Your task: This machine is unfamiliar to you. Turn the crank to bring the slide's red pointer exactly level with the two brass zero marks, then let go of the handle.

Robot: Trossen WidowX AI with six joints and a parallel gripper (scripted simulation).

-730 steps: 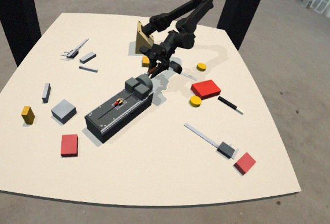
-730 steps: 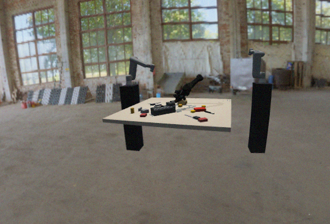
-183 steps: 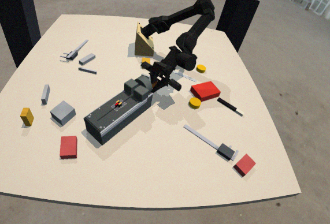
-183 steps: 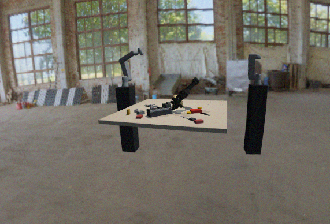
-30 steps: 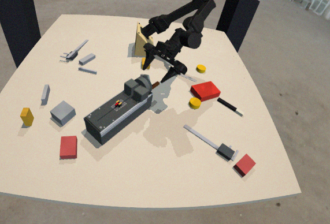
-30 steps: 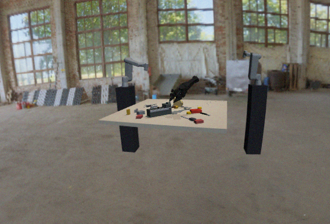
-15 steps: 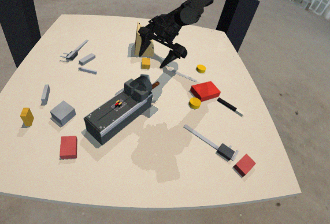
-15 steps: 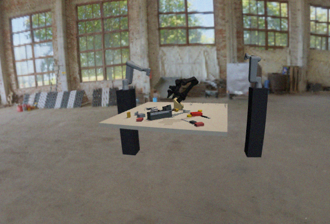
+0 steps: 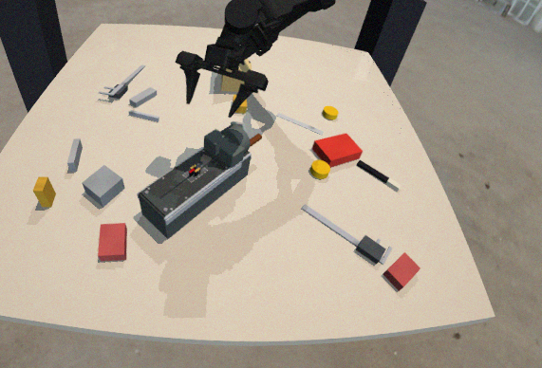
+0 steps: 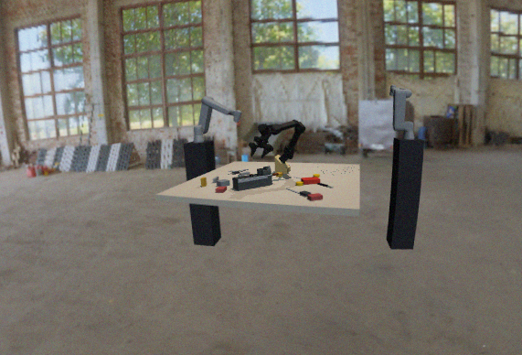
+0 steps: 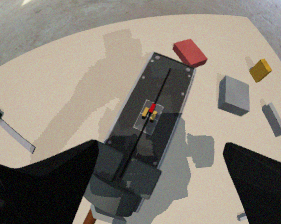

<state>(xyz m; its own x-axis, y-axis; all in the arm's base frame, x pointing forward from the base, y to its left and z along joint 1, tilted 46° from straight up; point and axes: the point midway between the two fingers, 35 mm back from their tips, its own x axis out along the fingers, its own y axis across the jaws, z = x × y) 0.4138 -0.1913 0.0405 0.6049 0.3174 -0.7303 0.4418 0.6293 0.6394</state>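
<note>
The crank is 50 mm behind my gripper tip, 100 mm to the left of it and 120 mm below it. Also, from my gripper tip: brown handle 50 mm behind, 120 mm to the left, 130 mm below; grey cube 40 mm ahead, 240 mm to the right, 180 mm below; red pointer 60 mm ahead, 30 mm to the right, 110 mm below.
</note>
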